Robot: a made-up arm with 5 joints. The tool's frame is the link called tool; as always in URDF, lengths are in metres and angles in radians. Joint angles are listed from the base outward. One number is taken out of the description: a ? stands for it. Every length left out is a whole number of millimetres.
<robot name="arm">
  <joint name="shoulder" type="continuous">
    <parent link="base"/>
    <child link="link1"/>
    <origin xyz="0 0 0.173" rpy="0 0 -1.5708"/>
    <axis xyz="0 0 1"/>
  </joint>
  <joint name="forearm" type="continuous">
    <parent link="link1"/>
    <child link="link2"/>
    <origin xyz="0 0 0" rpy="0 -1.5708 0"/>
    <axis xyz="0 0 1"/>
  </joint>
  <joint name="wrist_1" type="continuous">
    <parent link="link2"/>
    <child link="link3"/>
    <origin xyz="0.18 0.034 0" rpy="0 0 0"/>
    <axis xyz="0 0 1"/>
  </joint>
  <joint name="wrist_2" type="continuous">
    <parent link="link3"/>
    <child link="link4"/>
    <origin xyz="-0.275 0.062 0" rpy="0 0 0"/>
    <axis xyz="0 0 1"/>
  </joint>
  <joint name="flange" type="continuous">
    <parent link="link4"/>
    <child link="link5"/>
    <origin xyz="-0.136 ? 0" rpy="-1.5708 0 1.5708"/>
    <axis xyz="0 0 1"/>
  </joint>
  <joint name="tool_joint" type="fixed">
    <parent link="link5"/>
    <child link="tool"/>
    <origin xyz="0 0 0" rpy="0 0 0"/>
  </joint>
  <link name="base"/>
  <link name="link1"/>
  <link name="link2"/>
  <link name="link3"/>
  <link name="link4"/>
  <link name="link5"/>
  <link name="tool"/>
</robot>
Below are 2 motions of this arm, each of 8 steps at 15 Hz.
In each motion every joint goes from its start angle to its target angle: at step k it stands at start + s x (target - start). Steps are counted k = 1, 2, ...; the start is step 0. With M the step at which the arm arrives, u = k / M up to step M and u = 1 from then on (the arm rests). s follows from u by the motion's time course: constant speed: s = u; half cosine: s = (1 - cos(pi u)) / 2; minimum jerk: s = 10 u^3 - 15 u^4 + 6 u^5.
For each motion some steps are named. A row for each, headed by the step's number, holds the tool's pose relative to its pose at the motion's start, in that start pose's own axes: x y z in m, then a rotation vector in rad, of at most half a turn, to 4 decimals.
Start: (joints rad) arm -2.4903 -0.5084 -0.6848 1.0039 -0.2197
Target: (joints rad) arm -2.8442 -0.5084 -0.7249 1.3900 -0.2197
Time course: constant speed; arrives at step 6
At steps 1, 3, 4, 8:
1: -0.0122 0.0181 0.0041 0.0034 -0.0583 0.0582
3: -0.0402 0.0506 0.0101 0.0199 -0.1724 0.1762
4: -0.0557 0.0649 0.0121 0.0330 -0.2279 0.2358
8: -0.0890 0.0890 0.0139 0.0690 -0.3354 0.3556

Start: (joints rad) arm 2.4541 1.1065 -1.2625 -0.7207 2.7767
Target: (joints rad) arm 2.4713 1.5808 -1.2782 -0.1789 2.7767
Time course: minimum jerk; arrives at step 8
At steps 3, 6, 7, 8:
3: 0.0795 0.0325 0.0238 -0.1012 0.2560 -0.0035
6: 0.2696 0.1076 0.0111 -0.3262 0.8354 -0.0145
7: 0.2957 0.1175 0.0018 -0.3574 0.9172 -0.0163
8: 0.3004 0.1193 -0.0001 -0.3631 0.9322 -0.0167

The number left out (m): 0.107
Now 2 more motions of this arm.
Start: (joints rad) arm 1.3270 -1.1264 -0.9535 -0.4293 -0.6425
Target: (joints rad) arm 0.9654 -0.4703 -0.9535 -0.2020 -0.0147
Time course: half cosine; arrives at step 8
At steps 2, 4, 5, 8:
2: -0.0397 -0.0226 0.0233 0.0445 -0.1261 0.0512
4: -0.1529 -0.0644 0.0561 0.0842 -0.4541 0.1885
5: -0.2206 -0.0786 0.0586 0.0644 -0.6392 0.2689
8: -0.3321 -0.0896 0.0383 -0.0291 -0.9384 0.4035

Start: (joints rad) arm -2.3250 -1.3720 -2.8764 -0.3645 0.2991
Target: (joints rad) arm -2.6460 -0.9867 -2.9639 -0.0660 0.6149
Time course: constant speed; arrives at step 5
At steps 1, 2, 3, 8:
1: -0.0560 -0.0223 0.0032 0.0213 -0.1334 0.0529
2: -0.1127 -0.0436 -0.0001 0.0331 -0.2674 0.0976
3: -0.1694 -0.0631 -0.0098 0.0351 -0.4011 0.1337
8: -0.2801 -0.0940 -0.0475 0.0087 -0.6634 0.1780

